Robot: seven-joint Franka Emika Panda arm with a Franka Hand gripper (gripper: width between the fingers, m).
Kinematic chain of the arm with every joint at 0, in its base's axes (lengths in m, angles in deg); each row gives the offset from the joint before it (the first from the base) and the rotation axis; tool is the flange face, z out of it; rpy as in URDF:
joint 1: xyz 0 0 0.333 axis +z
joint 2: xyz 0 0 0 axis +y
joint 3: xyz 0 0 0.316 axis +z
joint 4: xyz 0.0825 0 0 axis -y
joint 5: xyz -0.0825 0 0.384 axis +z
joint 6: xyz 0 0 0 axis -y
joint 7: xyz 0.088 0 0 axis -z
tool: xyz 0 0 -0.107 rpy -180 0 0
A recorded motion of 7 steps. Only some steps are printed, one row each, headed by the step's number.
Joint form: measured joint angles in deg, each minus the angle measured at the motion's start. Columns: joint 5, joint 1, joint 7, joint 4, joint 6, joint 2, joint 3.
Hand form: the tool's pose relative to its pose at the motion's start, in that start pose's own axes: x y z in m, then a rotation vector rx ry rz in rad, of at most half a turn. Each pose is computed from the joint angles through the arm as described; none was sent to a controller.
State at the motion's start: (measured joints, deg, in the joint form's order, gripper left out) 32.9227 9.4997 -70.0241 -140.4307 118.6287 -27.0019 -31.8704
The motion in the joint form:
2: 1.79 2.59 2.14 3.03 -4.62 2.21 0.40
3: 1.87 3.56 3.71 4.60 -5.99 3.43 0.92
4: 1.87 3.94 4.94 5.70 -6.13 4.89 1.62
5: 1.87 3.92 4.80 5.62 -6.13 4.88 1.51
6: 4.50 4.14 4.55 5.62 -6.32 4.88 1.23
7: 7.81 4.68 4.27 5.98 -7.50 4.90 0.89
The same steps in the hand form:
2: 0.0238 -0.0099 0.0134 0.0851 -0.0255 0.0080
3: 0.0358 -0.0134 0.0191 0.1048 -0.0479 0.0140
4: 0.0438 -0.0131 0.0258 0.1051 -0.0687 0.0247
5: 0.0428 -0.0126 0.0257 0.1055 -0.0681 0.0247
6: 0.0450 -0.0136 0.0259 0.1263 -0.0303 0.0417
7: 0.0504 -0.0175 0.0263 0.1664 0.0125 0.0562

